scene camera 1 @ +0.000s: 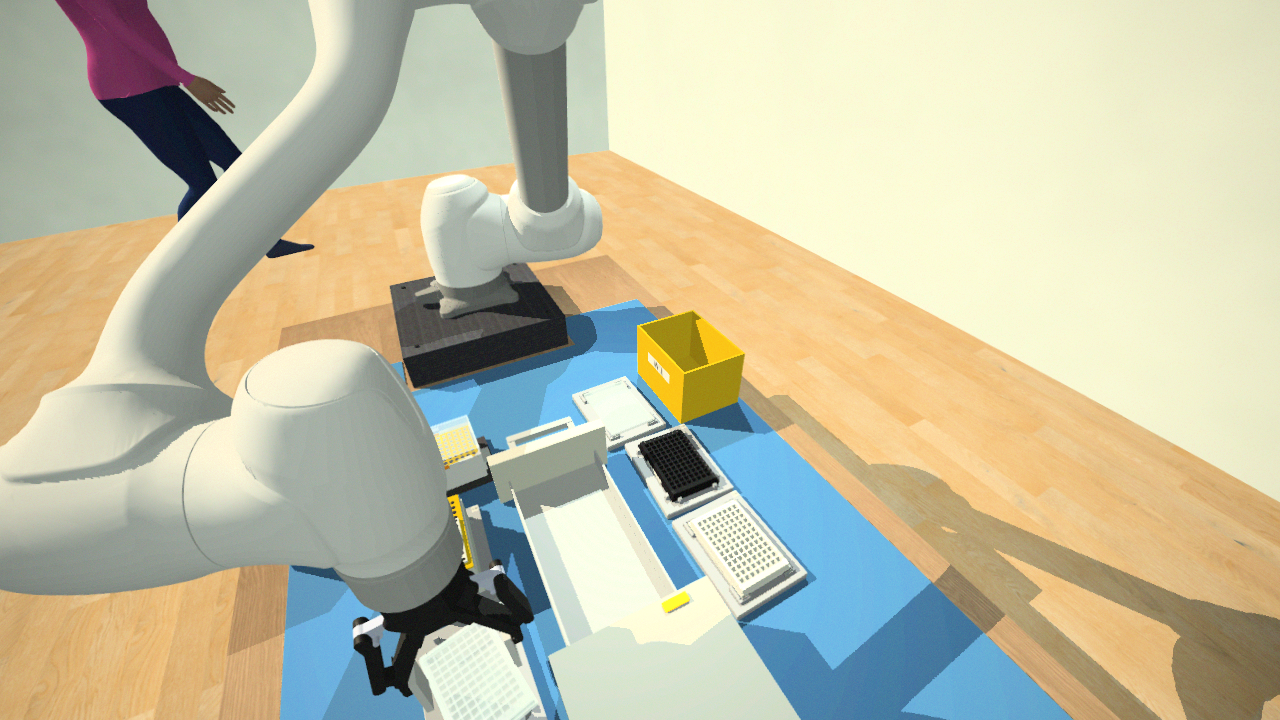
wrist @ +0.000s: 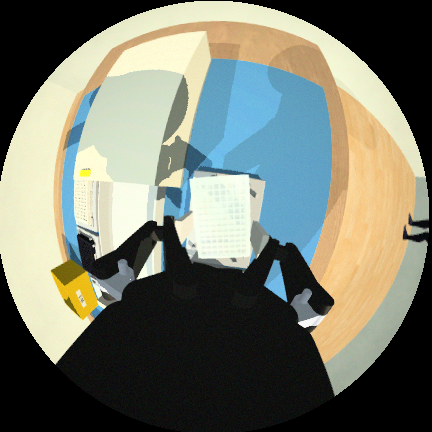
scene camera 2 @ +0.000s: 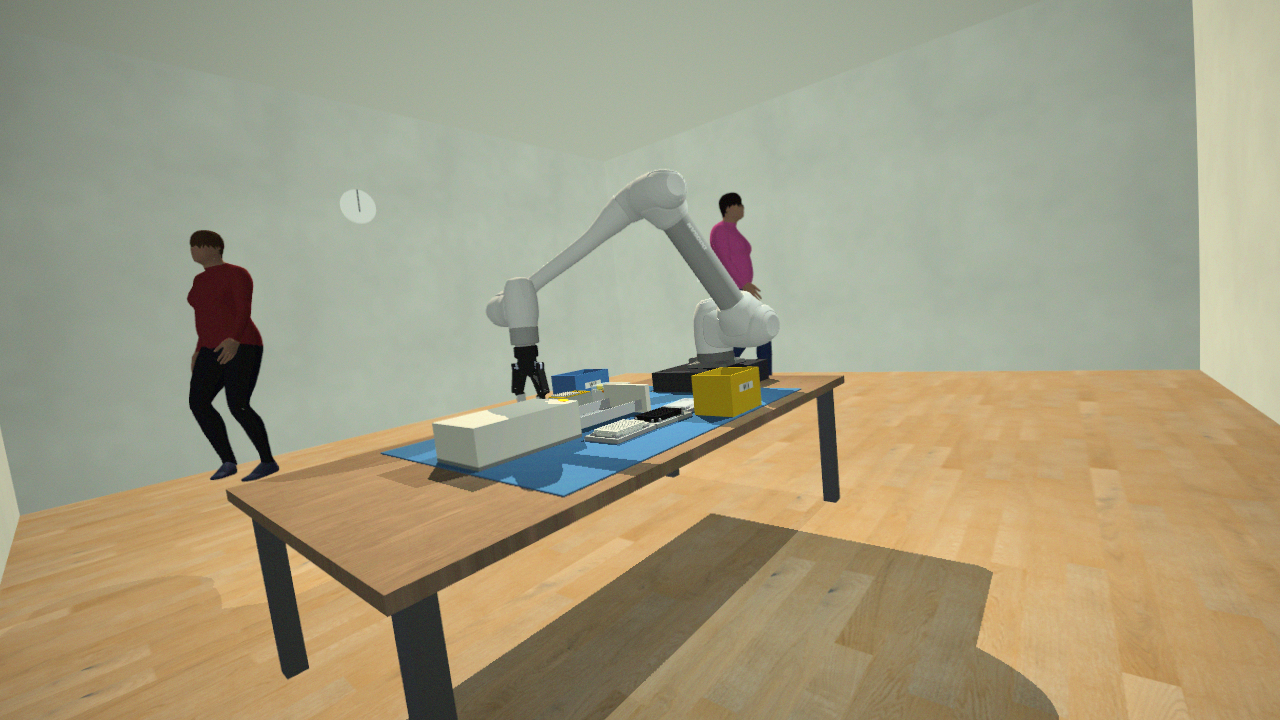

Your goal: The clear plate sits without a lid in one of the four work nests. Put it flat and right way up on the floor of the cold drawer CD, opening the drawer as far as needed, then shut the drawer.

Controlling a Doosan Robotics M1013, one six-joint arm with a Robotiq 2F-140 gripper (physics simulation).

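Places are measured from the arm's base along level axes (x right, y ahead, z up), in millimetres.
Pixels of known places: gripper, fingertip midpoint: point(scene camera 1: 473, 675) point(wrist: 221, 224); arm's base at its link origin: point(scene camera 1: 474, 293) point(scene camera 2: 716, 364).
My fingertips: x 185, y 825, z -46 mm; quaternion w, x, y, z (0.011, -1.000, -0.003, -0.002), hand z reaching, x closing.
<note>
Ahead of a thing's pixels: the offset from my fingertips to its top centre.
My gripper point(scene camera 1: 456, 662) point(scene camera 2: 531, 396) point(wrist: 221, 224) is shut on the clear plate {dx -2, dy +10, dz +19 mm} point(scene camera 1: 478, 676) point(wrist: 222, 212), which has no lid and looks level. It holds the plate by its sides over a work nest {dx +1, dy +0, dz -10 mm} point(wrist: 257, 200), beside the drawer cabinet. The plate sits slightly left of the nest's middle in the wrist view; the height of any gap beneath it cannot be told. The cold drawer CD point(scene camera 1: 547, 461) point(scene camera 2: 627, 395) point(wrist: 132, 210) is pulled far out of its cabinet point(scene camera 1: 662, 671) point(scene camera 2: 510, 434) point(wrist: 130, 115). Its visible floor is bare.
Beyond the drawer are a white plate {dx -373, dy -3, dz -5 mm} point(scene camera 1: 738, 541) and a black plate {dx -375, dy -175, dz -5 mm} point(scene camera 1: 680, 461) in nests, and a pale flat holder {dx -346, dy -349, dz -12 mm} point(scene camera 1: 619, 407). A yellow bin {dx -506, dy -355, dz +88 mm} point(scene camera 1: 711, 385) point(scene camera 2: 716, 394) point(wrist: 75, 290) stands behind. A yellow-topped rack {dx -24, dy -347, dz +46 mm} point(scene camera 1: 458, 443) is near the arm; a blue bin {dx +141, dy -354, dz +88 mm} point(scene camera 2: 580, 380) stands farther off.
</note>
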